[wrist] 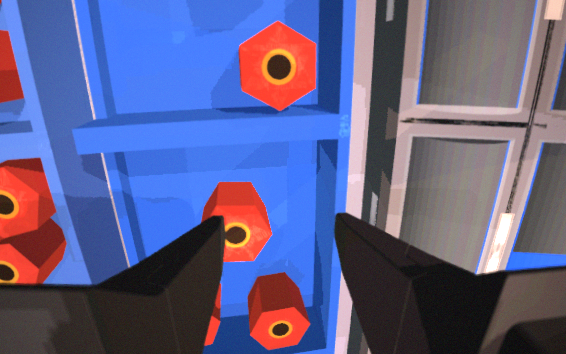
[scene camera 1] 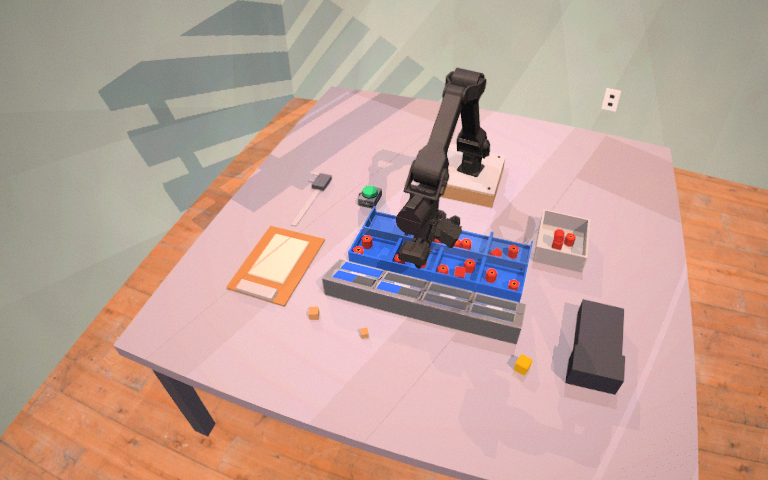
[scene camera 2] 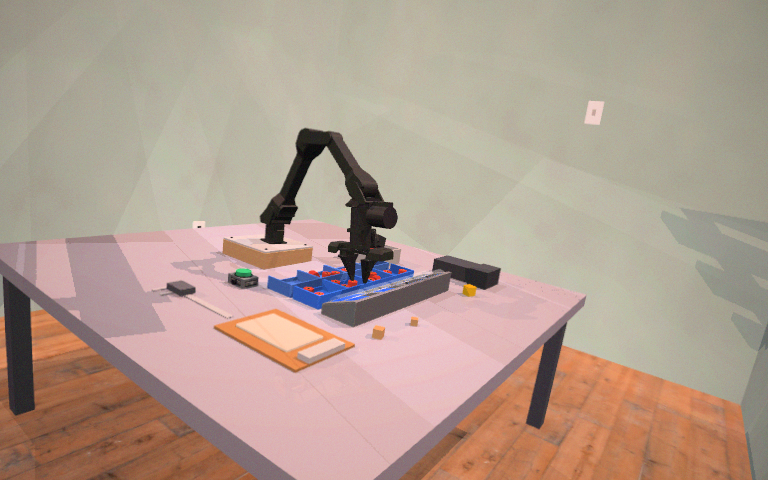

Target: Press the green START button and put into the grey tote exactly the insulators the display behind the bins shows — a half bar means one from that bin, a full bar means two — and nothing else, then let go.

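Note:
My gripper [scene camera 1: 417,263] [scene camera 2: 359,280] [wrist: 280,225] is open and empty, pointing down over the second front bin from the left in scene camera 1. In the wrist view, a red insulator [wrist: 245,245] is partly behind the left fingertip; another insulator [wrist: 279,320] stands lower between the fingers, and a third is mostly hidden by the left finger. The blue bins [scene camera 1: 453,280] [scene camera 2: 308,298] [wrist: 210,135] hold several insulators. The display [scene camera 1: 419,307] [scene camera 2: 390,301] shows blue bars in its two left columns. The grey tote [scene camera 1: 557,260] holds red insulators [scene camera 1: 570,239]. The green button [scene camera 1: 369,191] [scene camera 2: 243,272] stands left of the arm base.
A dark box [scene camera 1: 597,345] [scene camera 2: 464,271] and a yellow cube [scene camera 1: 522,364] [scene camera 2: 468,290] lie beyond the display's right end. Two small orange cubes lie in front of the display. An orange board [scene camera 1: 240,277] [scene camera 2: 283,362] lies left. A bin divider runs beside the fingers.

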